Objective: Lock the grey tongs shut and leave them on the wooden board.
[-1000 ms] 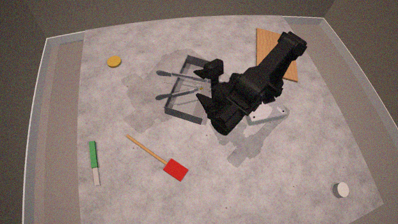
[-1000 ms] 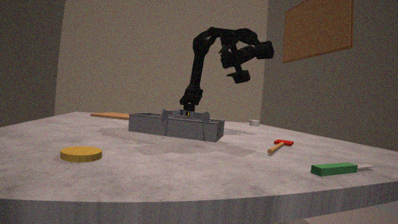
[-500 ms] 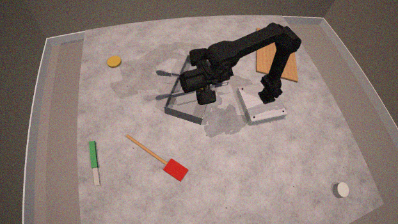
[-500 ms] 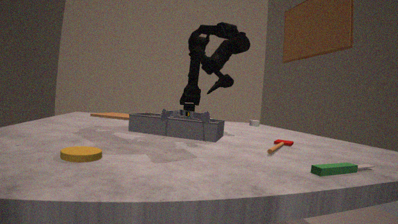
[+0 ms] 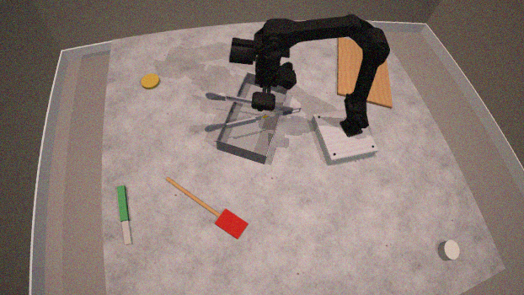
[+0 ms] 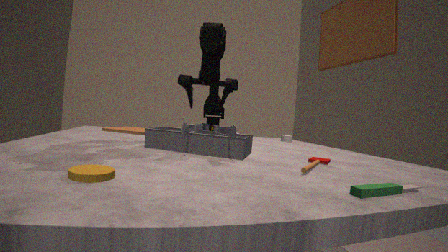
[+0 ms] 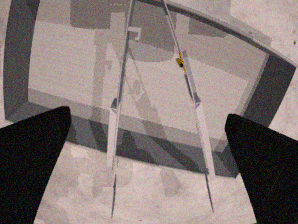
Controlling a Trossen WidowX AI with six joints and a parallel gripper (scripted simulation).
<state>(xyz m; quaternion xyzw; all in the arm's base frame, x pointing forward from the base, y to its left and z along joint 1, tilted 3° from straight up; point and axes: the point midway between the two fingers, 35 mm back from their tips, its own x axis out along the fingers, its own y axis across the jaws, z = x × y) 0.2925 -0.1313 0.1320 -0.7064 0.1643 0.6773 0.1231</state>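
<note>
My gripper tip is 100 mm above the roasting tin, 10 mm to the left of it and 10 mm short of it. The rest, counted from my gripper tip: wooden board: 540 mm behind, 130 mm to the right, 120 mm below; then yellow disc: 330 mm ahead, 290 mm to the right, 120 mm below; then red spatula: 250 mm to the left, 240 mm ahead, 120 mm below.
</note>
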